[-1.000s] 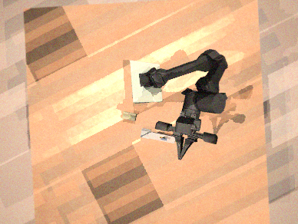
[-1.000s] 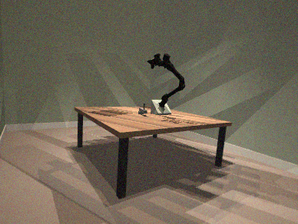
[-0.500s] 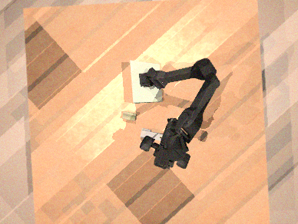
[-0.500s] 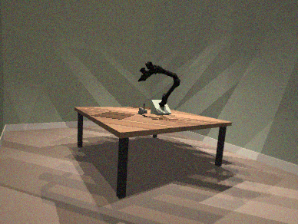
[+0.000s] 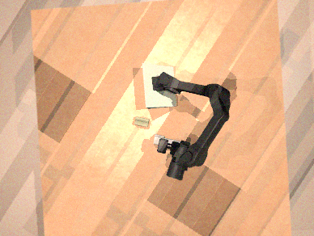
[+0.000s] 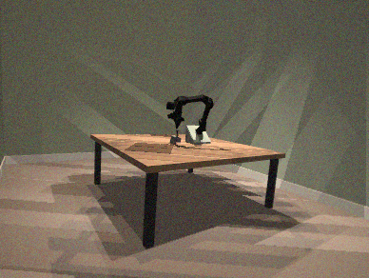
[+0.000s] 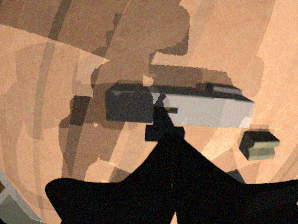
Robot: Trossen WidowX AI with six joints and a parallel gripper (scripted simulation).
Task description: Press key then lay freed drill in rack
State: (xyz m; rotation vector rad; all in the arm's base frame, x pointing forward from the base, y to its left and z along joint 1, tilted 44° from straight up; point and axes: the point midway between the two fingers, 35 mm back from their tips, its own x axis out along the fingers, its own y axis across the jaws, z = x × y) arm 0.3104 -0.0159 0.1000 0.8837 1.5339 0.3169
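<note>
Right now my gripper tip is 9 cm above the drill, 5 cm to the left of it and 2 cm past it. From my gripper tip the other things lie so: small olive block: 16 cm to the right, 14 cm behind, 12 cm below; then light grey block: 10 cm below, 3 cm to the right, 2 cm behind.
</note>
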